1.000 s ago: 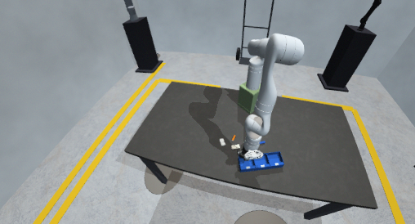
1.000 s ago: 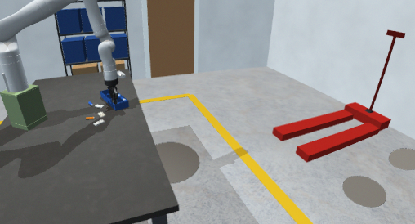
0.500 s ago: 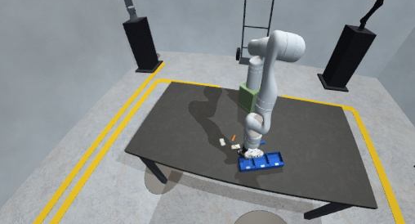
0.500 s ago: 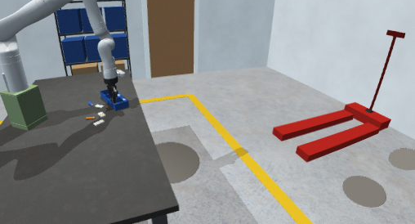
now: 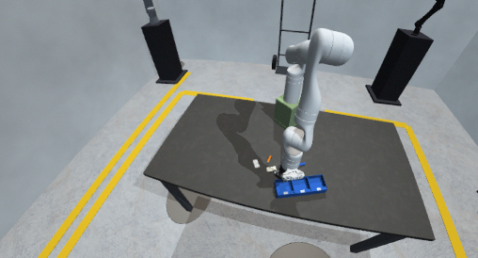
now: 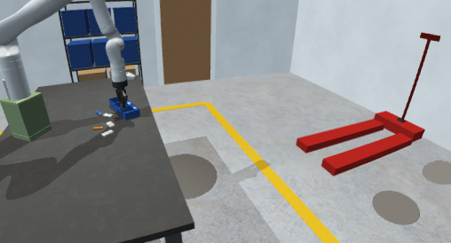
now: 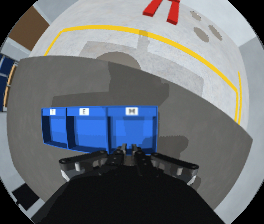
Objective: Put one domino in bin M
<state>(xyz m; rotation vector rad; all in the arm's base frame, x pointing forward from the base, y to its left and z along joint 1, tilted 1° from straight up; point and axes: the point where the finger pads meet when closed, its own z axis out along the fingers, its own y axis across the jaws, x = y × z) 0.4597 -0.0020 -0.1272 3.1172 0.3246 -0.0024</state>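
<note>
My gripper is now 80 mm to the right of the blue three-compartment bin, 40 mm above it and 10 mm short of it. From my hand the other things lie so: small orange piece 140 mm behind, 90 mm to the right, 60 mm below; small blue piece 130 mm behind, 90 mm to the left, 60 mm below; white domino 90 mm behind, 60 mm below, 40 mm to the left.
</note>
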